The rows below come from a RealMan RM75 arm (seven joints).
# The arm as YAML. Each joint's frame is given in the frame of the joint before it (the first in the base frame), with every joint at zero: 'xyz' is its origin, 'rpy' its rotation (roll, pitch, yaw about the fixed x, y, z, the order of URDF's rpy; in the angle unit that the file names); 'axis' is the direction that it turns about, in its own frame. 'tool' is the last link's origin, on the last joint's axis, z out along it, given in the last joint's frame.
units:
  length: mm
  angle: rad
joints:
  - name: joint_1
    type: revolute
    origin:
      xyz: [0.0, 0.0, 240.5]
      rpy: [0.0, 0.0, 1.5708]
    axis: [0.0, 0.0, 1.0]
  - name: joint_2
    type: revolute
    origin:
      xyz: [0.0, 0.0, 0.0]
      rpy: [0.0, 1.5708, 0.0]
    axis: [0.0, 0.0, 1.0]
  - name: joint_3
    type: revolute
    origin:
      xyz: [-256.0, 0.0, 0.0]
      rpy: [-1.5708, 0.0, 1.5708]
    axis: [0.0, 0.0, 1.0]
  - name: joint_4
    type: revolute
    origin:
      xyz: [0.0, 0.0, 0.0]
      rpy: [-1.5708, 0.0, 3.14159]
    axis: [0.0, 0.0, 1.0]
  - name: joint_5
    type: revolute
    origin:
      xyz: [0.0, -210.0, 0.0]
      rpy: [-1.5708, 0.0, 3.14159]
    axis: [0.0, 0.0, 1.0]
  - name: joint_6
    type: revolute
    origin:
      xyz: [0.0, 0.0, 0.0]
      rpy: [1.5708, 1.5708, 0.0]
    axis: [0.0, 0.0, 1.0]
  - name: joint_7
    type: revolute
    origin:
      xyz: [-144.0, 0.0, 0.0]
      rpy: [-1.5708, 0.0, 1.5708]
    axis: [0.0, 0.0, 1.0]
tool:
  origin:
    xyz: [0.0, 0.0, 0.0]
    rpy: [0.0, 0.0, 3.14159]
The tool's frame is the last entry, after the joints.
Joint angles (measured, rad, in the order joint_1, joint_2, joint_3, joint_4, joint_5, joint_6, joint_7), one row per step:
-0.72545 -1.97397 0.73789 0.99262 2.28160 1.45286 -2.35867
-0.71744 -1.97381 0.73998 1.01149 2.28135 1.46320 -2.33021
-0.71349 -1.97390 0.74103 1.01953 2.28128 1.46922 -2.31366
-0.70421 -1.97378 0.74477 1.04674 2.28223 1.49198 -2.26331
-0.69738 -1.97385 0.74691 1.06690 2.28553 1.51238 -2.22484
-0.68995 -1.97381 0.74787 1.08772 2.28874 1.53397 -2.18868
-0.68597 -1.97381 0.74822 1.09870 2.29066 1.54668 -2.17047
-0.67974 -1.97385 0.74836 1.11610 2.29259 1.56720 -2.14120
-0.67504 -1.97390 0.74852 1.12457 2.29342 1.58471 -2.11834
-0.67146 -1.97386 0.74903 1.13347 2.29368 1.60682 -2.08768
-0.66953 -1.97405 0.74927 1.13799 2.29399 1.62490 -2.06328
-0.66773 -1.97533 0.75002 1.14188 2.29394 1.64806 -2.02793
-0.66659 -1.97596 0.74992 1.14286 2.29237 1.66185 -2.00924
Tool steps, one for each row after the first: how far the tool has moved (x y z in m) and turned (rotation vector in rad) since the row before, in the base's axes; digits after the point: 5 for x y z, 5 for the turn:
-0.00020 -0.00196 0.00266 0.00266 0.02044 -0.03085
-0.00024 -0.00118 0.00092 -0.00057 0.01065 -0.01672
0.00076 -0.00350 0.00303 -0.00480 0.03452 -0.05560
0.00026 -0.00314 0.00196 -0.00736 0.02746 -0.04135
0.00004 -0.00341 0.00222 -0.00750 0.02570 -0.03872
-0.00003 -0.00201 0.00109 -0.00533 0.01306 -0.01951
0.00011 -0.00323 0.00175 -0.00851 0.01950 -0.03165
-0.00045 -0.00290 0.00035 -0.01158 0.01228 -0.02211
0.00023 -0.00326 0.00015 -0.01590 0.01479 -0.03134
0.00018 -0.00261 -0.00039 -0.01487 0.01018 -0.02429
0.00044 -0.00339 -0.00127 -0.02111 0.01241 -0.03494
0.00022 -0.00205 -0.00080 -0.01278 0.00405 -0.01833

